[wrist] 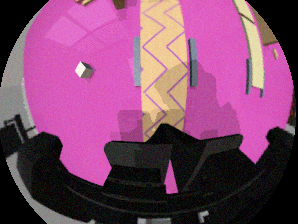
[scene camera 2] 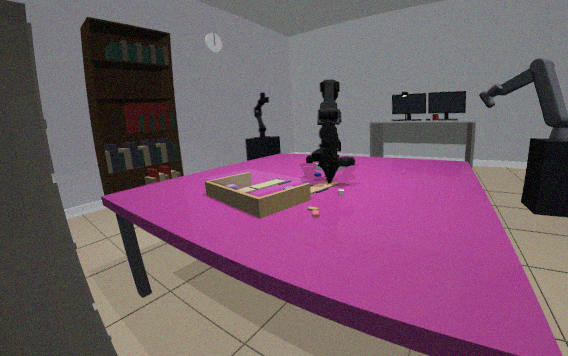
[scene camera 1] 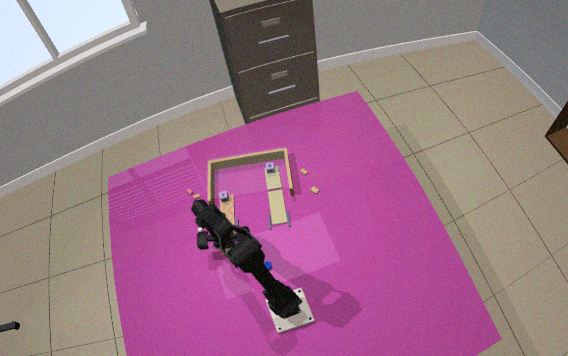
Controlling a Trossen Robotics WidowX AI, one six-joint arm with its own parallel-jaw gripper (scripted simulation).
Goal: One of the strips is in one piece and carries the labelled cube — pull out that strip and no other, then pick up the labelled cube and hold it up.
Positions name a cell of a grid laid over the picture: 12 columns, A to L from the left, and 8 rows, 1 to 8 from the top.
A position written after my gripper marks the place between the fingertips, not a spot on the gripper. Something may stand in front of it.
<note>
I see my gripper (scene camera 2: G5).
My gripper is seen too in the wrist view (wrist: G5).
</note>
